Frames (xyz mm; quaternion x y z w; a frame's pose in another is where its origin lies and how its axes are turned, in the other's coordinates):
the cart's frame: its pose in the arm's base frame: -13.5 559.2 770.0 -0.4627 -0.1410 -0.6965 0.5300
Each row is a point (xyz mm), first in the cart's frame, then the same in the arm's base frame.
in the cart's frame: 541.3 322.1 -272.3
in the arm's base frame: 126.1 -85.2 960.2
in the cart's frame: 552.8 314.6 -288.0
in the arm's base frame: 111.7 -100.0 963.2
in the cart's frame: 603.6 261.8 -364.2
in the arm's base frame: 27.6 -162.2 978.5
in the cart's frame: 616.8 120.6 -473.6
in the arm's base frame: -149.4 -189.1 972.3
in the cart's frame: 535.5 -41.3 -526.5
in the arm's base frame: -315.4 -111.5 927.2
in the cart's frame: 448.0 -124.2 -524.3
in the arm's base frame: -385.5 -23.8 883.3
